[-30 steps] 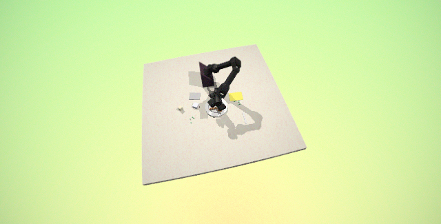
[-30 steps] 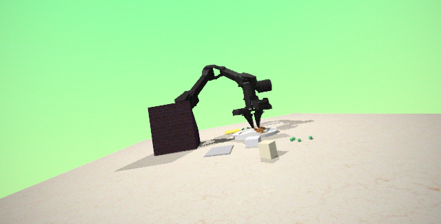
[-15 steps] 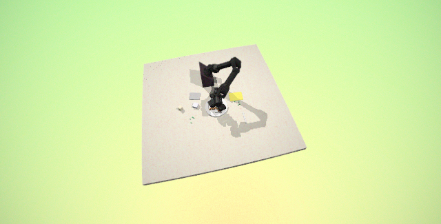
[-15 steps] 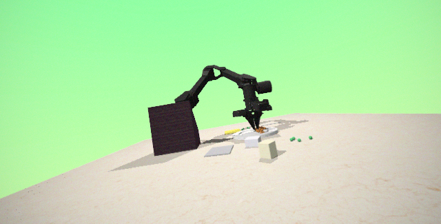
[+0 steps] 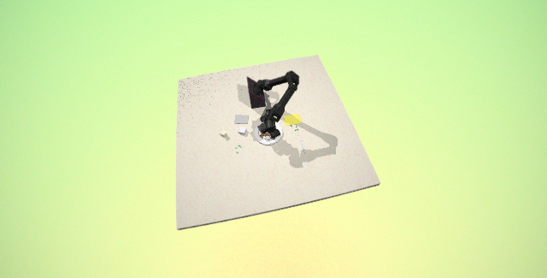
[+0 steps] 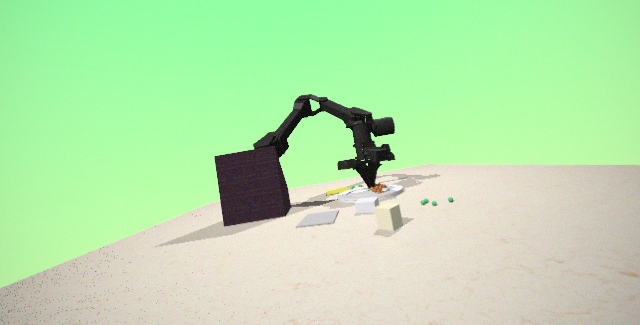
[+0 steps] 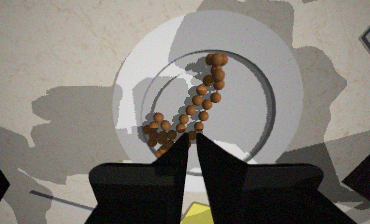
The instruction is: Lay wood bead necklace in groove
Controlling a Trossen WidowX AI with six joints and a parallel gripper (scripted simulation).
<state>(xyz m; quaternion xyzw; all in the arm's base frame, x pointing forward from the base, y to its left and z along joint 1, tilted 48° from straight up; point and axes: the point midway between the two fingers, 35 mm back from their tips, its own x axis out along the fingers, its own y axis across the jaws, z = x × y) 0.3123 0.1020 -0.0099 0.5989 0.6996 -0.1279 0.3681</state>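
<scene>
Right now my gripper tip is 2 cm to the left of the round white bead board, 1 cm past it and 1 cm above it. From my gripper tip the other things lie so: thin white strip: 21 cm to the left, 14 cm ahead, 2 cm below; then yellow card: 18 cm to the left, 10 cm behind, 2 cm below; then grey flat plate: 20 cm to the right, 17 cm behind, 2 cm below.
</scene>
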